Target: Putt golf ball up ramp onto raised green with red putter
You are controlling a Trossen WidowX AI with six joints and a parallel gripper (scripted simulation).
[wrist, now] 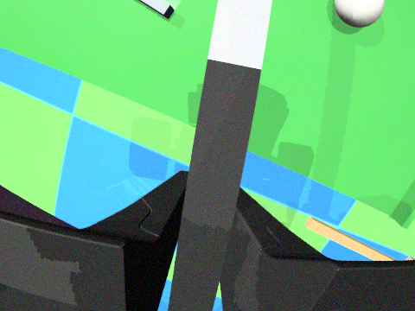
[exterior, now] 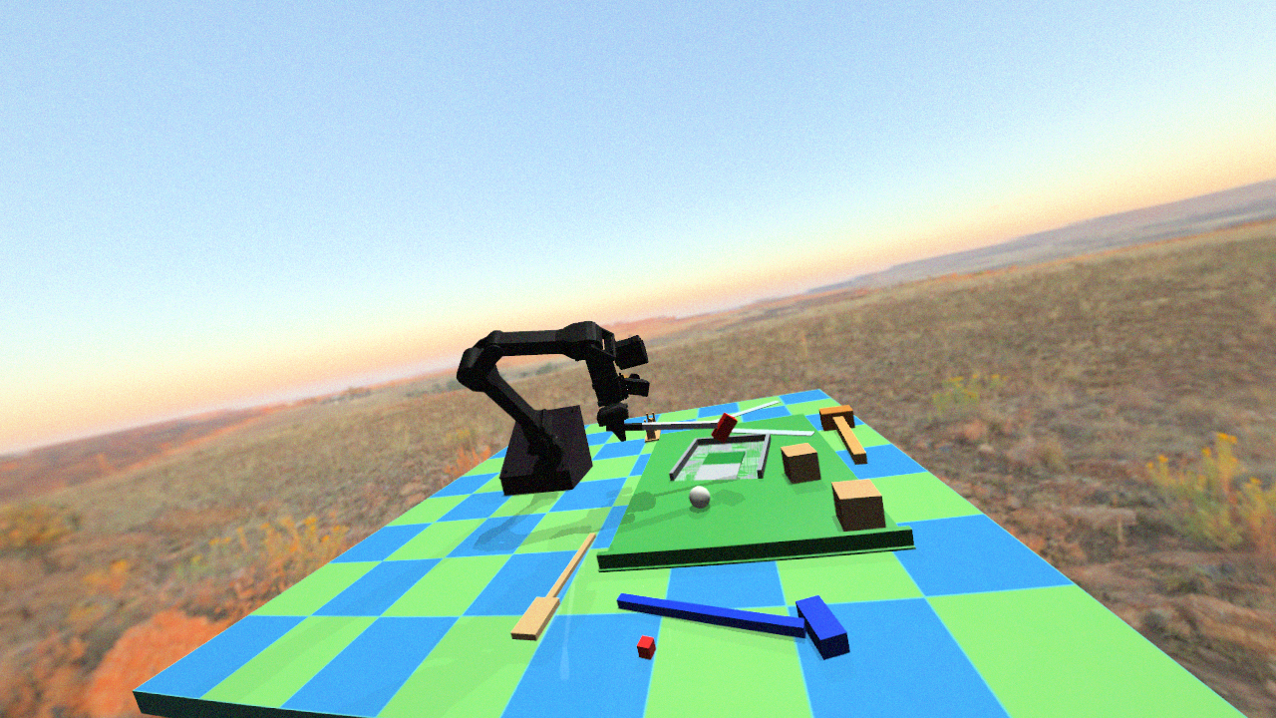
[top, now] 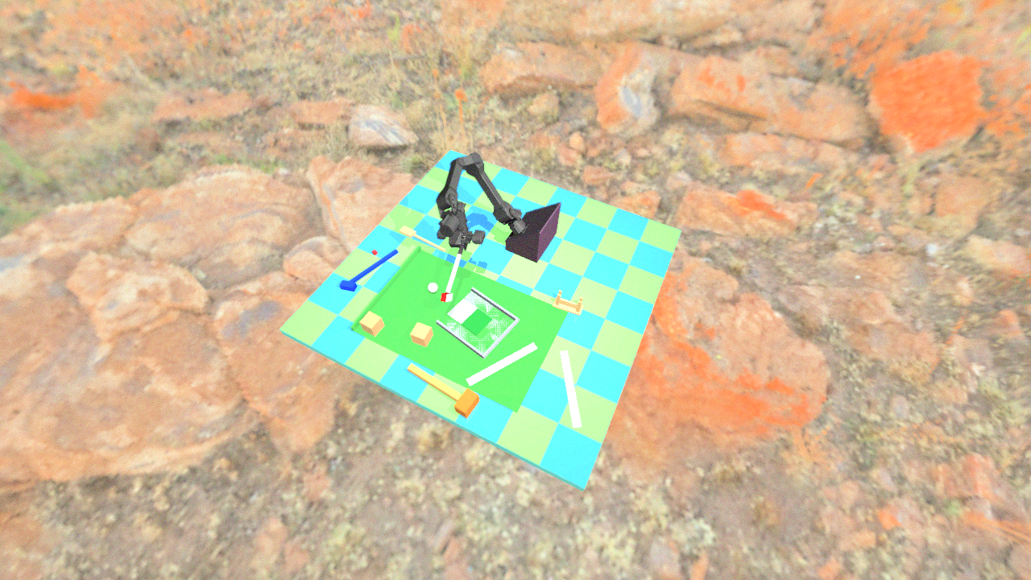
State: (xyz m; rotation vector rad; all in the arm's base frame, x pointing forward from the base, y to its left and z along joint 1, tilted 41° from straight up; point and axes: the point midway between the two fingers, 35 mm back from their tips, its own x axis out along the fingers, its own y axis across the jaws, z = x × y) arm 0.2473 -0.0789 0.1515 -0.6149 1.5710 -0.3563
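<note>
My gripper tip is 12 cm short of the red putter and 2 cm to the right of it. From my gripper tip the other things lie so: green mat: 23 cm ahead, 10 cm to the left, 14 cm below; then white golf ball: 15 cm ahead, 8 cm to the right, 12 cm below; then tan stick: 9 cm behind, 29 cm to the right, 14 cm below.
</note>
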